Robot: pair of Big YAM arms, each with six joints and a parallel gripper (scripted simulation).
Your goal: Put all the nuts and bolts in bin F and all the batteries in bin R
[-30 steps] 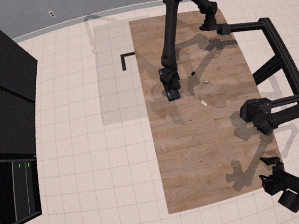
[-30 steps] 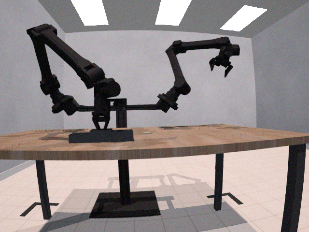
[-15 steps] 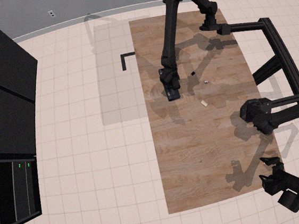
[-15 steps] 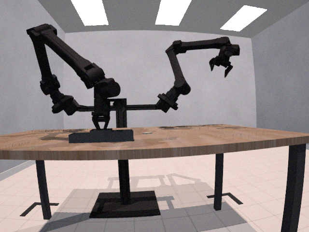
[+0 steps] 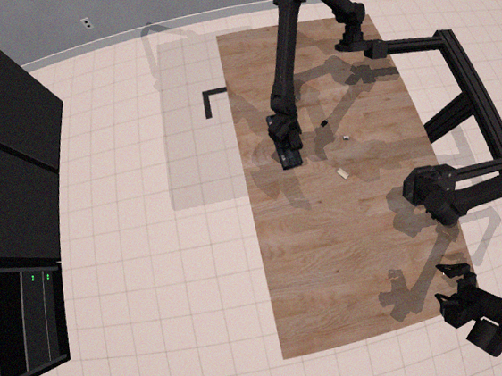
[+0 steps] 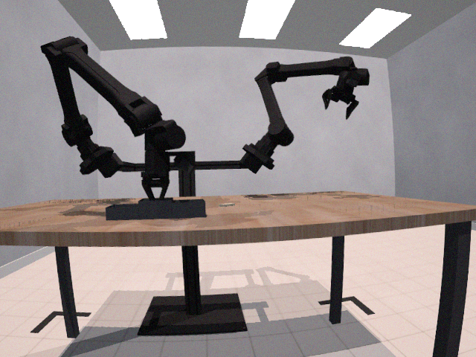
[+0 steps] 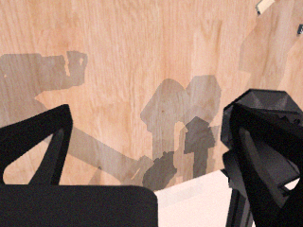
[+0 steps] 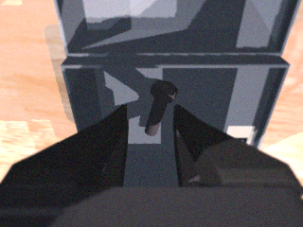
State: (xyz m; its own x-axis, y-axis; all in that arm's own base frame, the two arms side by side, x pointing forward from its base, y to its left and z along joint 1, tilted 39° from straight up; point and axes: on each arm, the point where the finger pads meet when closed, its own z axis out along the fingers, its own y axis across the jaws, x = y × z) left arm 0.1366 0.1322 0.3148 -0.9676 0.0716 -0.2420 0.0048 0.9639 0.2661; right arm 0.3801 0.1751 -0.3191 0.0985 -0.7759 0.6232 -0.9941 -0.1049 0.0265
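The black three-compartment bin row lies 10 mm below my right hand and 10 mm ahead of it. From my right hand the other things lie so: silver piece: 270 mm behind, 60 mm to the left, 20 mm below; black bolt: 10 mm below, 10 mm ahead; red battery: 80 mm to the right, 10 mm below.
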